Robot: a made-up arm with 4 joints. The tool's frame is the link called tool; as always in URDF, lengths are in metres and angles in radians.
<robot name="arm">
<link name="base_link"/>
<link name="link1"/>
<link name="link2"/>
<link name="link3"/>
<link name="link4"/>
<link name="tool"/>
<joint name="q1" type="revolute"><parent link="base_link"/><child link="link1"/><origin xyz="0 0 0.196" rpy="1.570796 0 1.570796"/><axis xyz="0 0 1"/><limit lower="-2.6" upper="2.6"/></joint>
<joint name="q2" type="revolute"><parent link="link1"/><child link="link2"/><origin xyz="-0.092 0.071 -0.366" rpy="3.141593 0 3.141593"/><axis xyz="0 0 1"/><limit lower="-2.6" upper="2.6"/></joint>
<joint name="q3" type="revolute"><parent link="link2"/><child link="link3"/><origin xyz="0.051 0.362 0.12" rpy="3.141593 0 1.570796"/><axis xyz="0 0 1"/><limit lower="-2.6" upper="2.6"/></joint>
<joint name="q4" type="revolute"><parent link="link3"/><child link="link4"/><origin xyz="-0.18 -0.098 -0.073" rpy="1.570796 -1.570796 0"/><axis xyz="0 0 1"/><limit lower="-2.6" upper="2.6"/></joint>
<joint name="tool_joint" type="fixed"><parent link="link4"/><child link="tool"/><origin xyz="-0.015 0.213 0.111" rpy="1.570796 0 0"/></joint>
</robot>
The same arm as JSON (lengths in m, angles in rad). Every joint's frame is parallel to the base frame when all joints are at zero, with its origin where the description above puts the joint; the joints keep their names.
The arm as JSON. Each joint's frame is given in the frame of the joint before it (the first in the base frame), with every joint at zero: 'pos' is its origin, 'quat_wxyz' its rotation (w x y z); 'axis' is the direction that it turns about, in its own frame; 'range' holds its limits. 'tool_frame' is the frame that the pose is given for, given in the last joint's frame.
{
  "length_unit": "m",
  "angle_unit": "rad",
  "joints": [
    {
      "joint": "q1",
      "pos": [
        0.0,
        0.0,
        0.196
      ],
      "quat_wxyz": [
        1.0,
        0.0,
        0.0,
        0.0
      ],
      "axis": [
        1.0,
        0.0,
        0.0
      ],
      "range": [
        -2.6,
        2.6
      ]
    },
    {
      "joint": "q2",
      "pos": [
        -0.366,
        -0.092,
        0.071
      ],
      "quat_wxyz": [
        1.0,
        0.0,
        0.0,
        0.0
      ],
      "axis": [
        -1.0,
        0.0,
        0.0
      ],
      "range": [
        -2.6,
        2.6
      ]
    },
    {
      "joint": "q3",
      "pos": [
        -0.12,
        -0.051,
        0.362
      ],
      "quat_wxyz": [
        1.0,
        0.0,
        0.0,
        0.0
      ],
      "axis": [
        1.0,
        0.0,
        0.0
      ],
      "range": [
        -2.6,
        2.6
      ]
    },
    {
      "joint": "q4",
      "pos": [
        -0.073,
        0.098,
        -0.18
      ],
      "quat_wxyz": [
        1.0,
        0.0,
        0.0,
        0.0
      ],
      "axis": [
        0.0,
        1.0,
        0.0
      ],
      "range": [
        -2.6,
        2.6
      ]
    }
  ],
  "tool_frame": {
    "pos": [
      -0.015,
      0.111,
      -0.213
    ],
    "quat_wxyz": [
      1.0,
      0.0,
      -0.000001,
      0.0
    ]
  }
}

